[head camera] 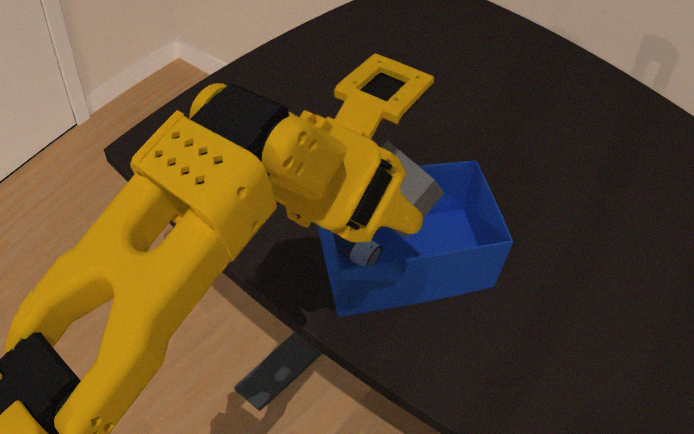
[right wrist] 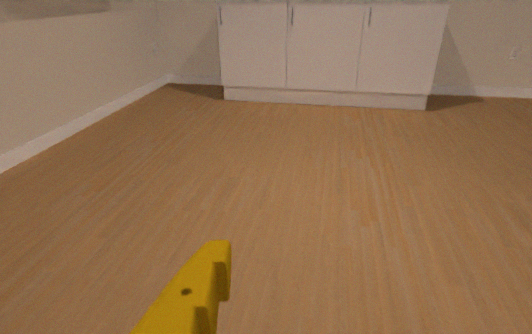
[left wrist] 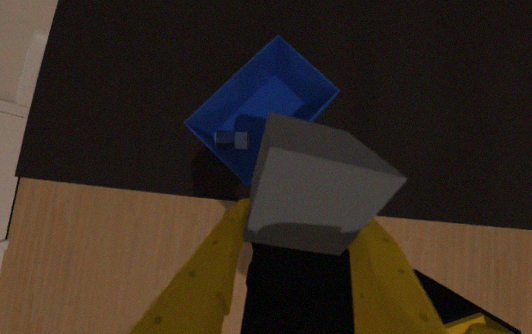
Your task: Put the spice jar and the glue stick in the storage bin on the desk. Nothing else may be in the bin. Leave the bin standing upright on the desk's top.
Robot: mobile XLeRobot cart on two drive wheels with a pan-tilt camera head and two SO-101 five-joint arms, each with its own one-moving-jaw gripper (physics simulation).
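Frame: origin at the left arm's base, x back, y right, z up, level; millimetres.
Where they show: left end effector, tool point: (head camera: pixel 356 192) (left wrist: pixel 250 208); right end effector, tool point: (right wrist: pixel 229 262).
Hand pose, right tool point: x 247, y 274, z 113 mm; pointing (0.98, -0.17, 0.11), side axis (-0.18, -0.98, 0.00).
After its pixels a point has its place.
The blue storage bin (head camera: pixel 452 271) {y 151, x -353, z -9 mm} (left wrist: pixel 232 95) {y 71, x -425, z -8 mm} stands upright on the dark desk (head camera: pixel 588 266) {y 314, x -444, z -55 mm} (left wrist: pixel 425 75) {y 407, x -406, z -55 mm}. A small dark cylinder with a pale cap (head camera: pixel 365 253) {y 67, x -360, z -29 mm} (left wrist: pixel 232 140) {y 53, x -369, z -27 mm} lies inside the bin at its left end; I cannot tell if it is the spice jar or the glue stick. My left gripper (head camera: pixel 415 217) (left wrist: pixel 307 215) is shut on a grey block (head camera: pixel 417 176) {y 111, x -292, z 155 mm} (left wrist: pixel 320 195) {y 98, x -293, z 153 mm}, held above the bin's back left part in the head view. The other named item cannot be made out. My right gripper (right wrist: pixel 225 250) is open, with one jaw showing, over the floor.
The left arm covers the bin's back left corner in the head view. The desk's front edge runs close by the bin. A dark beam (head camera: pixel 278 371) sticks out below that edge. A white cabinet (right wrist: pixel 325 55) {y -760, x 3022, z -332 mm} stands against the far wall in the right wrist view.
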